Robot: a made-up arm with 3 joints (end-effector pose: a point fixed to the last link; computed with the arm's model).
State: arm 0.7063 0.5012 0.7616
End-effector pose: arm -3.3 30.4 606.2 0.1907 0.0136 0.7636 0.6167
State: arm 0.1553 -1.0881 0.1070
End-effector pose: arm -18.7 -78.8 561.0 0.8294 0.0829 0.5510 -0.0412
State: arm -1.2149 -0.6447 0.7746
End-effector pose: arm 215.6 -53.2 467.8 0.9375 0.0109 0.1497 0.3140
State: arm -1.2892 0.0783 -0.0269
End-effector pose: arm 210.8 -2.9 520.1 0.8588 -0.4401 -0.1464 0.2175
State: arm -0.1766 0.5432 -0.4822
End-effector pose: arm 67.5 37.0 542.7 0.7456 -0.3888 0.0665 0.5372
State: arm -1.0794 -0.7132 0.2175
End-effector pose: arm 177.6 -63.4 472.6 0.9887 -0.0489 0.0175 0.1408
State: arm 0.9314 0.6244 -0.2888
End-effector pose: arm 29.3 45.4 660.6 0.5155 -0.0241 0.4910 0.7019
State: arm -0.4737 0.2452 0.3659
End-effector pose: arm 117.1 11.8 495.9 0.7450 -0.3058 0.3704 0.4629
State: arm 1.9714 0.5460 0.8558
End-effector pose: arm 80.1 32.5 773.1 0.3445 -0.3767 -0.7058 -0.4912
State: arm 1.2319 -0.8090 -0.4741
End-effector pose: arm 37.3 -65.7 733.8 0.5757 -0.1557 0.7975 0.0912
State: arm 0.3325 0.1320 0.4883
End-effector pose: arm 26.8 1.4 557.5 0.5242 -0.0509 0.6841 0.5045
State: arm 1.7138 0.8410 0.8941
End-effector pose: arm 46.4 52.6 761.2 0.3002 -0.2846 -0.6507 -0.6368
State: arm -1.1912 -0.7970 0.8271
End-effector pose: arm 208.9 -59.1 455.3 0.9321 0.0948 0.1543 0.3136
